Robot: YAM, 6 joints.
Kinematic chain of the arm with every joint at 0, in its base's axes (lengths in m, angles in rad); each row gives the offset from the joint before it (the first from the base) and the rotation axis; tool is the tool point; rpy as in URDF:
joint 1: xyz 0 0 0.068 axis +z
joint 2: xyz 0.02 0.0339 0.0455 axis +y
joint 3: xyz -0.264 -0.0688 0 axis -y
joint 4: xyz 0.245 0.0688 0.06 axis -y
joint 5: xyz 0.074 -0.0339 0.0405 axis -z
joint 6: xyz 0.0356 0 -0.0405 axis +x
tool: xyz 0 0 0 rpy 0 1.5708 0
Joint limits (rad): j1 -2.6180..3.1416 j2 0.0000..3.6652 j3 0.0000..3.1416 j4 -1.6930..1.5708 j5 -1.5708..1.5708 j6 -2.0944..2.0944
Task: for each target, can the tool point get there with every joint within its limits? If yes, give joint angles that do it. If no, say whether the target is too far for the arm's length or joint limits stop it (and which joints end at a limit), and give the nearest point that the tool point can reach.
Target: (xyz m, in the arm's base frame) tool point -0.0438 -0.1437 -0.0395
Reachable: yes | joints -1.9118 2.4165 0.6472 -0.5995 -0.1917 -0.3616
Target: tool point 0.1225 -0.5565 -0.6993
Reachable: no: too far | nearest point 0.0866 -0.3936 -0.3457 | short by 0.391 m
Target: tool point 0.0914 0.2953 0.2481
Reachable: yes | joints 1.3671 1.4990 0.6954 0.8681 0.9900 -0.6841
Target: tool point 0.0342 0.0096 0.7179
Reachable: yes | joints 0.1722 1.5396 2.5843 0.9763 -0.1019 -0.7481
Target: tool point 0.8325 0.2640 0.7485
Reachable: no: too far | nearest point 0.4977 0.1578 0.4871 | short by 0.438 m
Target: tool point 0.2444 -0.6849 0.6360
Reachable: no: too far | nearest point 0.1759 -0.4929 0.4854 | short by 0.253 m
